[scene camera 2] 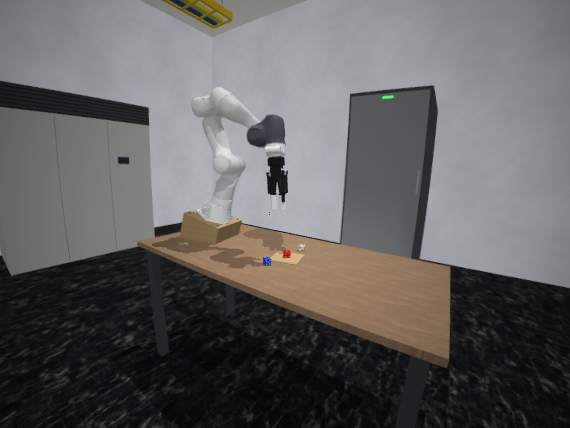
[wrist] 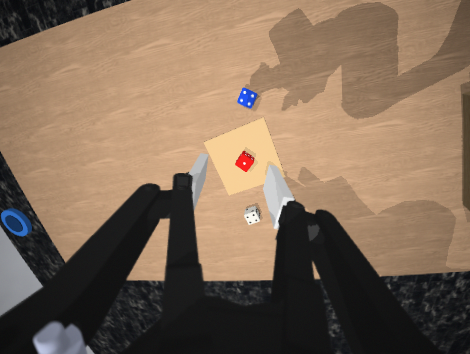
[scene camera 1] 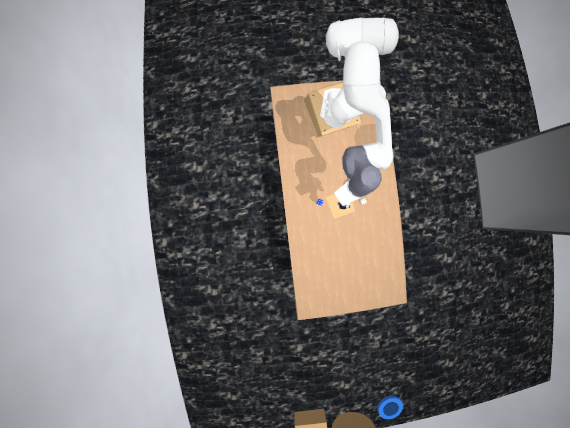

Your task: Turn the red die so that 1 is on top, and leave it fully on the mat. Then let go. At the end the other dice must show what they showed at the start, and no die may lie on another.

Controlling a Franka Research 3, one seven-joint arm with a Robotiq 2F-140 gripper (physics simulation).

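Observation:
The red die lies on the tan mat, inside its edges, with one pip on its top face. In scene camera 1 it is hidden under the arm. The blue die lies on the table off one side of the mat, four pips up. The white die lies off the opposite side, apparently four pips up. My gripper is part open and empty, pointing down high above the mat. No dice touch.
The wooden table carries the arm's wooden base box. A grey cabinet stands behind the table. A blue round object is beyond the table's end.

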